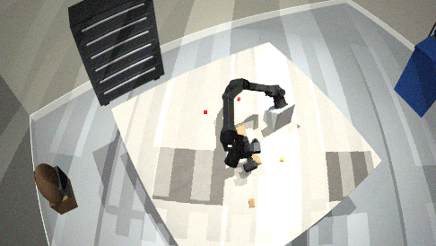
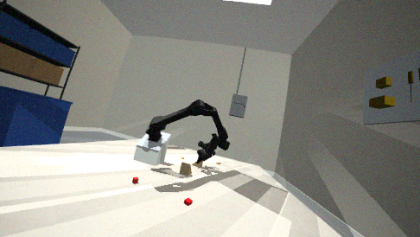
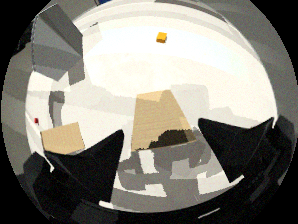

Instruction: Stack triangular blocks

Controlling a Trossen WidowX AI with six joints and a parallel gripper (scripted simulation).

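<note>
Right now my gripper tip is 1 cm above the tan triangular block. From my gripper tip the other things lie so: small yellow piece: 14 cm behind, 9 cm to the left, 2 cm below.
</note>
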